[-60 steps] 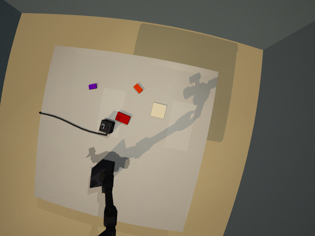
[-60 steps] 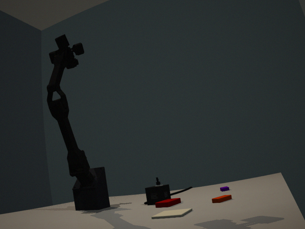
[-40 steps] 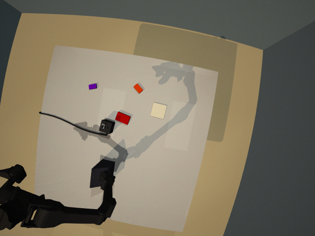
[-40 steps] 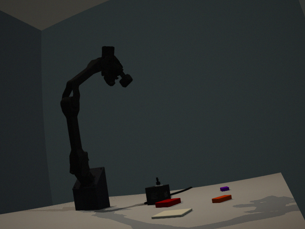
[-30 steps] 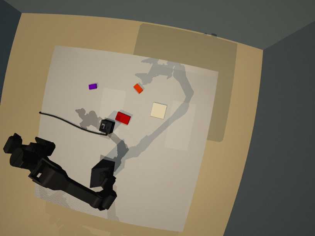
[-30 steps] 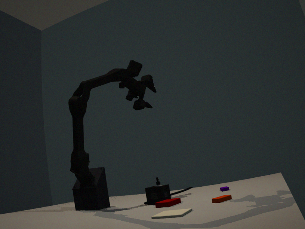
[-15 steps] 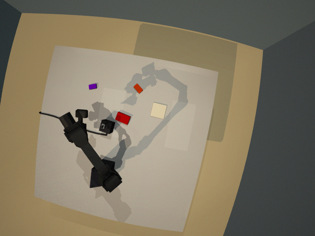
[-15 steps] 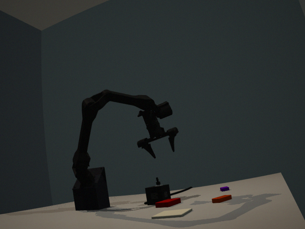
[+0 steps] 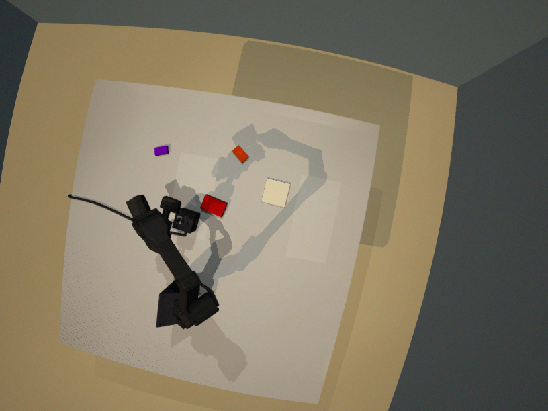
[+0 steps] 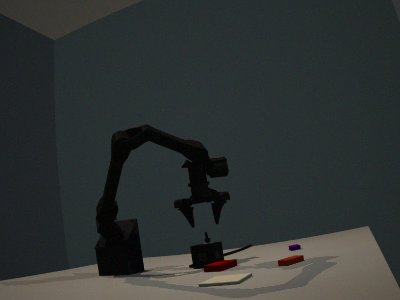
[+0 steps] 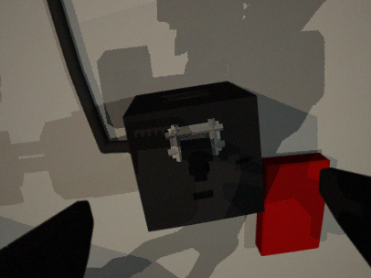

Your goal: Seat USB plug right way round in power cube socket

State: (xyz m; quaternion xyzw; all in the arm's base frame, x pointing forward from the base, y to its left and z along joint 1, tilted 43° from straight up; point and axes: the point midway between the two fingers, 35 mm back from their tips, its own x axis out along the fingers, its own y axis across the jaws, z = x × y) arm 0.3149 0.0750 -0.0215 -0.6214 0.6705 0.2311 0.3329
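Now: the USB plug 40 mm below my gripper tip. The rest, counted from my gripper tip: metal-framed socket: 70 mm below; red block: 130 mm below, 110 mm to the right, 70 mm ahead; purple block: 260 mm ahead, 160 mm to the left, 130 mm below.
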